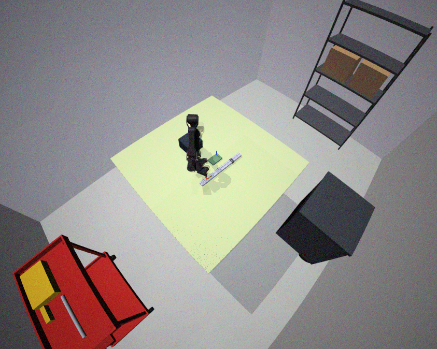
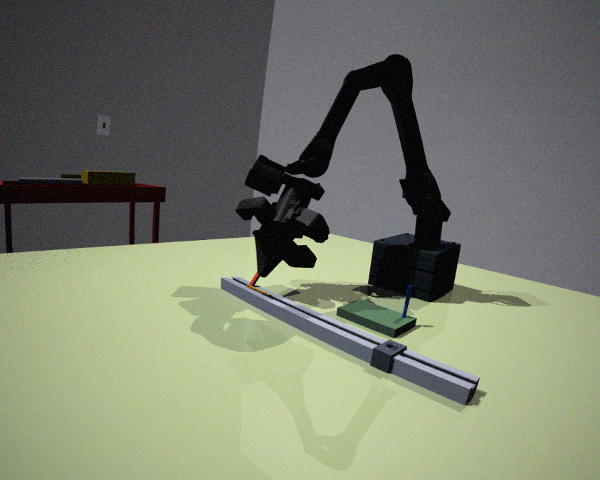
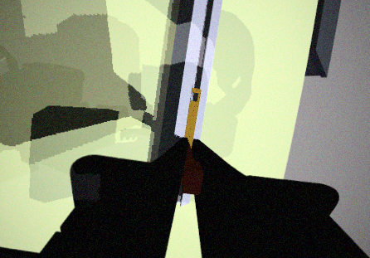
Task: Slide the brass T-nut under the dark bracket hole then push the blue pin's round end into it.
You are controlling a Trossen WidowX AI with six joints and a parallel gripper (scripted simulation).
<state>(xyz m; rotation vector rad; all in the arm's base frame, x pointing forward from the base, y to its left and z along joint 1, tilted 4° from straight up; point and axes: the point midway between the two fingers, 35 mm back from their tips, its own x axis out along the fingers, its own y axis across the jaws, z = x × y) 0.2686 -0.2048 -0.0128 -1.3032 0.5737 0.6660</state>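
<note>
Right now my gripper tip is 20 mm to the right of the brass T-nut. From my gripper tip the other things lie so: green tray 70 mm behind, 220 mm to the left, 30 mm below; then blue pin 80 mm behind, 240 mm to the left, 10 mm below.
</note>
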